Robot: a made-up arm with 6 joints.
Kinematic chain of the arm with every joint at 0, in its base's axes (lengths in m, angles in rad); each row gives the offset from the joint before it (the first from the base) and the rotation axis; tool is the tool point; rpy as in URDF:
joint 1: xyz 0 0 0.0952 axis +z
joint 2: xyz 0 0 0 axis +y
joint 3: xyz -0.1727 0 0.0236 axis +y
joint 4: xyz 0.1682 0 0.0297 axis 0.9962 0 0.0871
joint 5: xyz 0 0 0 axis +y
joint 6: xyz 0.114 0 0.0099 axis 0.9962 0 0.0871
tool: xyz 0 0 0 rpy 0 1.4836 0
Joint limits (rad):
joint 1: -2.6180..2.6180
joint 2: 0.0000..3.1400
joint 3: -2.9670..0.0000
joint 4: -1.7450..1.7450
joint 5: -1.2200..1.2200
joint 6: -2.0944..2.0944
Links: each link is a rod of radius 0.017 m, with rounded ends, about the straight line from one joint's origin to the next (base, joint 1, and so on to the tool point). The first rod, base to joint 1, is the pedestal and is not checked.
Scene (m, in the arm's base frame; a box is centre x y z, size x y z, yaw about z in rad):
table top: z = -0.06
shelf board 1: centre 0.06 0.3 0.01 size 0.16 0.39 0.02 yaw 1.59
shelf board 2: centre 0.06 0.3 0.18 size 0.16 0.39 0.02 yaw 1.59
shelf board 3: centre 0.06 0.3 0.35 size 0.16 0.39 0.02 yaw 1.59
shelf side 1: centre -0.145 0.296 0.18 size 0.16 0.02 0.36 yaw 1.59
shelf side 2: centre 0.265 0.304 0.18 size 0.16 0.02 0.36 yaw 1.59
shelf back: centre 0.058 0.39 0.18 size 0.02 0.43 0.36 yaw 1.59
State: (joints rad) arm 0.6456 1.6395 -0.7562 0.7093 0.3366 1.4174
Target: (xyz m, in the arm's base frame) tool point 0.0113 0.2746 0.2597
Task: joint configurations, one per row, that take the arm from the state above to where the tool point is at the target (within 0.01 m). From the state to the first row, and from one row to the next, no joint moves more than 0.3 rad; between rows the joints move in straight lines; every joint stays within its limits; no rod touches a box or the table.
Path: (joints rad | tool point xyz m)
1: 0.6076 1.4703 -0.7707 0.5402 0.5187 1.3548 | 0.1535 0.1423 0.0869
2: 0.5695 1.3011 -0.7853 0.3710 0.7007 1.2922 | 0.1444 0.1242 0.1119
3: 0.7608 1.0728 -0.8314 0.4259 0.7310 1.3340 | 0.1101 0.1484 0.1650
4: 0.9520 0.8445 -0.8775 0.4808 0.7613 1.3757 | 0.0634 0.1521 0.2156
5: 1.1432 0.6161 -0.9236 0.5357 0.7916 1.4174 | 0.0141 0.1311 0.2597
6: 1.2349 0.8813 -1.0596 0.6410 0.6483 1.4174 | 0.0174 0.1752 0.2730
7: 1.3267 1.1464 -1.1956 0.7463 0.5051 1.4174 | 0.0170 0.2242 0.2735
8: 1.4184 1.4115 -1.3316 0.8516 0.3618 1.4174 | 0.0113 0.2746 0.2597

